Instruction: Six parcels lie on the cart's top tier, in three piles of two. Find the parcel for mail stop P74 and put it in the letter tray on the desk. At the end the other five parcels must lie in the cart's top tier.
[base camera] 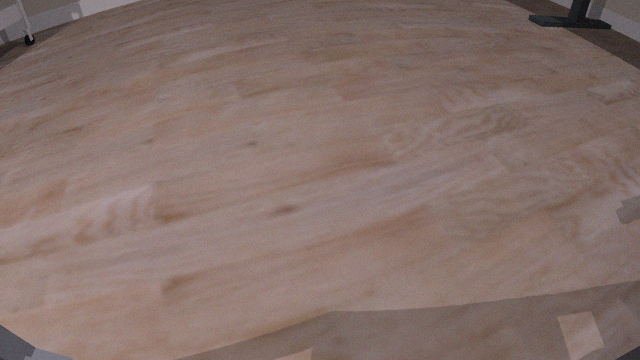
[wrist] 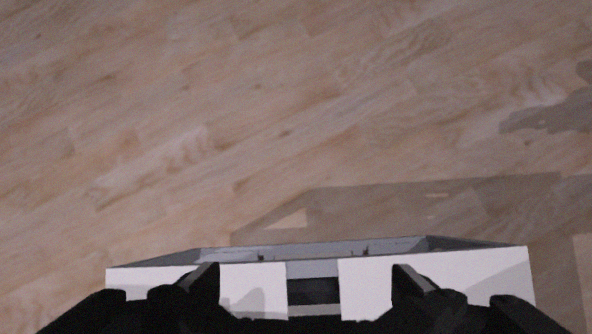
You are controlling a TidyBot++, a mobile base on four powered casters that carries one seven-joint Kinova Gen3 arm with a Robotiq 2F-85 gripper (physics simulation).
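Frame: origin at the arm's base, x right, y up, z back, level; metres.
Where they show: gripper, fingertip midpoint: (wrist: 305,282).
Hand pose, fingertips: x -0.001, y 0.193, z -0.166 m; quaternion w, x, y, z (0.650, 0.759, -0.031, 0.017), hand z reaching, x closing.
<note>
After its pixels a point has its place.
My gripper (wrist: 305,282) {y 0.193, x -0.001, z -0.166 m} is wide open at the bottom of the wrist view, with no parcel between its fingers. Part of a white leg (base camera: 24,19) {y -0.276, x -1.357, z -1.358 m} with a black caster (base camera: 29,40) {y -0.371, x -1.354, z -1.336 m}, apparently the cart's, shows at the top left of the base view. A dark foot (base camera: 569,22) with an upright, apparently the desk's, stands at the top right. The cart's top tier, the parcels, their labels and the letter tray do not show in either view.
A white-walled box shape (wrist: 480,270) with a grey inside and a front notch, apparently part of my base, lies below the fingers. Wooden floor (base camera: 300,150) {y -0.397, x -0.040, z -0.532 m} (wrist: 250,125) {y -0.397, x -0.138, z -0.443 m} stretches ahead, with shadows on it. Pale wall edges show at the top corners of the base view.
</note>
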